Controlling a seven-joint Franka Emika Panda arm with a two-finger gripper.
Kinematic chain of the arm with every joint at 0, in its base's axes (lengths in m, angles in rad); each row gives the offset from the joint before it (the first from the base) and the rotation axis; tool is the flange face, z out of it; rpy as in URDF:
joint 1: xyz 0 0 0.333 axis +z
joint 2: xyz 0 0 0 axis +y
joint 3: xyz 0 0 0.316 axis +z
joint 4: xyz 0.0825 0 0 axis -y
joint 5: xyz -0.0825 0 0.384 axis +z
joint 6: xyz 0 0 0 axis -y
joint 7: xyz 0.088 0 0 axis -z
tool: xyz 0 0 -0.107 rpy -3.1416 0 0
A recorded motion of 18 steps. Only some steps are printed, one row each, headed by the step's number.
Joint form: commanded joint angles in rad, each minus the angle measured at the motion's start. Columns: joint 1, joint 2, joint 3, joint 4, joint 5, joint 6, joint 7.
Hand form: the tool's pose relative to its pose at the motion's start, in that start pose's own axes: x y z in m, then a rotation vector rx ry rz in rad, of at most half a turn. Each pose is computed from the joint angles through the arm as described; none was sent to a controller.
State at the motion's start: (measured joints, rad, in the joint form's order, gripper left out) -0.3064 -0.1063 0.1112 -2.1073 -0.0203 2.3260 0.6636
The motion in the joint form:
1: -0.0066 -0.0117 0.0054 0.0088 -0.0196 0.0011 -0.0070
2: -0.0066 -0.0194 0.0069 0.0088 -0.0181 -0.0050 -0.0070
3: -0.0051 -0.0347 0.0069 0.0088 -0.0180 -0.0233 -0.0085
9: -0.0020 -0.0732 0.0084 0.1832 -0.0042 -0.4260 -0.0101
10: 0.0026 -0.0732 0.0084 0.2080 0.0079 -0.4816 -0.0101
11: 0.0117 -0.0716 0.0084 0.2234 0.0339 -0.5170 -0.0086
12: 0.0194 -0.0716 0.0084 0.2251 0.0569 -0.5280 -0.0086
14: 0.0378 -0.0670 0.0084 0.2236 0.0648 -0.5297 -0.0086
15: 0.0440 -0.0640 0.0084 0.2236 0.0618 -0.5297 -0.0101
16: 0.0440 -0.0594 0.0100 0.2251 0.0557 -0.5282 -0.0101
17: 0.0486 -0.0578 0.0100 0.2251 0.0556 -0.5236 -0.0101
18: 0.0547 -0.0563 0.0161 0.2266 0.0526 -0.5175 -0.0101
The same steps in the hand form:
1: 0.0029 -0.0011 -0.0105 -0.0003 0.0273 -0.0193
2: 0.0019 -0.0014 -0.0144 0.0010 0.0283 -0.0198
3: -0.0001 -0.0009 -0.0215 -0.0022 0.0269 -0.0225
9: -0.0017 -0.0016 -0.0885 -0.1156 -0.1256 -0.0146
10: -0.0045 -0.0034 -0.0958 -0.1249 -0.1572 -0.0138
11: -0.0093 -0.0082 -0.0997 -0.1172 -0.1903 -0.0121
12: -0.0138 -0.0122 -0.1000 -0.1045 -0.2120 -0.0121
14: -0.0204 -0.0198 -0.0971 -0.1001 -0.2252 -0.0274
15: -0.0221 -0.0222 -0.0955 -0.1027 -0.2268 -0.0359
16: -0.0217 -0.0230 -0.0936 -0.1077 -0.2248 -0.0395
17: -0.0227 -0.0252 -0.0931 -0.1050 -0.2230 -0.0440
18: -0.0259 -0.0307 -0.0935 -0.1020 -0.2175 -0.0569

